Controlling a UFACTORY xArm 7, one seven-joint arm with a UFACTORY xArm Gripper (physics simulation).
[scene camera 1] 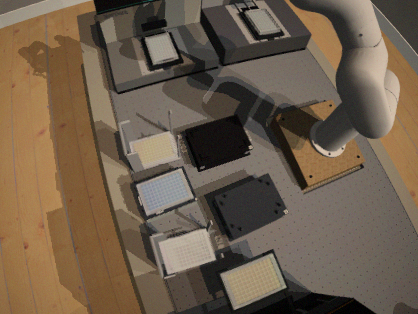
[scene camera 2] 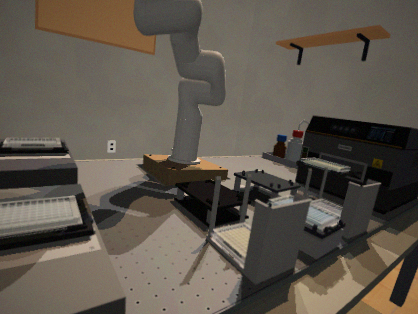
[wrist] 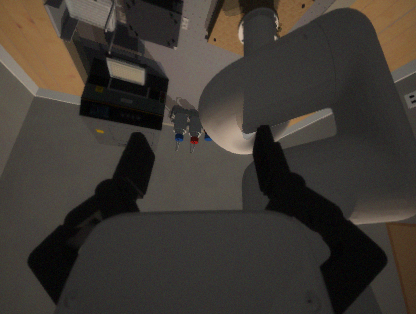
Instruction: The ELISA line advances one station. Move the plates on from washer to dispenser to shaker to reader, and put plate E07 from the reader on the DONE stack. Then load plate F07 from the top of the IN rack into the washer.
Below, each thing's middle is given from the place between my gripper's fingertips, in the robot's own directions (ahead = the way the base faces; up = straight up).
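I see the bluish plate (scene camera 1: 157, 194) a good way to the left of my hand, well ahead of it and also well below it.
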